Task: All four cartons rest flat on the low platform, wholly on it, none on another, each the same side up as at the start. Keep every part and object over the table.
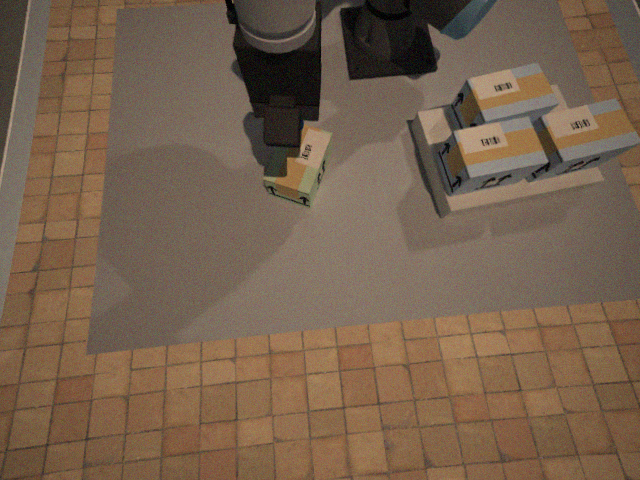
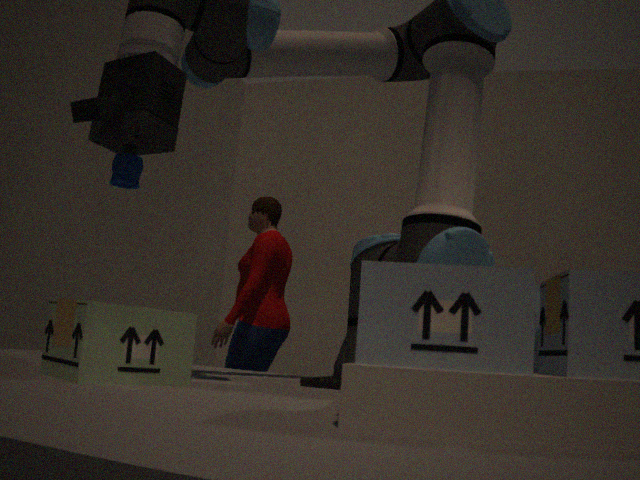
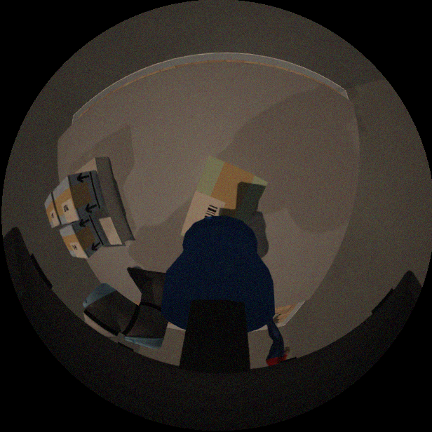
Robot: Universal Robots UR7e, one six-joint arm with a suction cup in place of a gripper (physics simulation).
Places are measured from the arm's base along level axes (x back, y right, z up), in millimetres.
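Where they show: hand, its tool point: (image 2: 124,184); arm's base, origin of its link: (image 1: 383,36).
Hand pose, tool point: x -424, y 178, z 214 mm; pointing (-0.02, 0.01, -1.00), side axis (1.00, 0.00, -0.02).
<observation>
Each offset is from my tool point to the top centre of the thing. Level surfaces: height alone.
A green carton @[dx +30, dy +3, dz -139 mm] (image 1: 305,178) (image 2: 136,343) (image 3: 215,182) stands on the table, arrows pointing up, apart from the platform. My gripper, a blue suction cup (image 2: 125,187) (image 3: 220,220), is open and hangs in the air well above the green carton, holding nothing. The low platform @[dx +101, dy -435, dz -176 mm] (image 1: 522,193) (image 2: 465,413) (image 3: 117,200) bears three blue cartons, label side up. One blue carton @[dx +158, dy -398, dz -91 mm] (image 1: 504,95) is at the back, one blue carton @[dx +39, dy -366, dz -91 mm] (image 1: 496,155) (image 2: 444,279) at the front left, and one blue carton @[dx +81, dy -526, dz -91 mm] (image 1: 589,129) (image 2: 604,294) at the right, its right end near the platform's edge. Each rests flat.
The grey table top @[dz -225 mm] (image 1: 310,273) lies under the platform and green carton. The arm's base plate (image 1: 390,56) stands behind, left of the platform. A bare strip of platform shows at its left back corner. A person in red (image 2: 263,279) stands beyond the table.
</observation>
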